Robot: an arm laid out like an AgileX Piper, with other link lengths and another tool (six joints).
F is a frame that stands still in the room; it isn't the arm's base.
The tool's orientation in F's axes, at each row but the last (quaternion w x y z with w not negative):
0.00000 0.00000 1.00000 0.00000
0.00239 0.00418 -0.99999 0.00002
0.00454 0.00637 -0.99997 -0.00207
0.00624 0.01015 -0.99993 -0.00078
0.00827 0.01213 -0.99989 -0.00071
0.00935 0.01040 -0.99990 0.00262
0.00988 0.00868 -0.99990 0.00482
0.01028 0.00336 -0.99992 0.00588
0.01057 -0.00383 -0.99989 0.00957
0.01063 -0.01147 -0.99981 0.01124
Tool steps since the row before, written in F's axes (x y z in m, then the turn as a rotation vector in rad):
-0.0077 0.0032 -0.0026 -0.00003 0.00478 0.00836
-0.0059 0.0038 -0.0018 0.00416 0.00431 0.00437
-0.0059 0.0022 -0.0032 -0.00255 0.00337 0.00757
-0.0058 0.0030 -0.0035 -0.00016 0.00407 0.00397
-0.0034 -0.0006 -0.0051 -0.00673 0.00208 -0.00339
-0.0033 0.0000 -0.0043 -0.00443 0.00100 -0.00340
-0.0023 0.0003 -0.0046 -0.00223 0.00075 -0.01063
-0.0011 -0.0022 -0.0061 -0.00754 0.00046 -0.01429
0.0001 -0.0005 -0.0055 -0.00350 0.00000 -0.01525
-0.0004 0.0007 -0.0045 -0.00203 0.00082 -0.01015
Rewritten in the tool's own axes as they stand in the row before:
0.0077 0.0032 0.0026 0.00003 0.00478 -0.00836
0.0059 0.0038 0.0018 -0.00417 0.00427 -0.00439
0.0058 0.0023 0.0033 0.00258 0.00343 -0.00753
0.0057 0.0031 0.0036 0.00013 0.00408 -0.00396
0.0033 -0.0005 0.0052 0.00662 0.00224 0.00350
0.0032 0.0001 0.0044 0.00434 0.00111 0.00348
0.0022 0.0004 0.0046 0.00201 0.00089 0.01066
0.0010 -0.0021 0.0061 0.00724 0.00068 0.01444
-0.0002 -0.0004 0.0055 0.00318 0.00027 0.01532
0.0003 0.0008 0.0045 0.00183 0.00100 0.01017

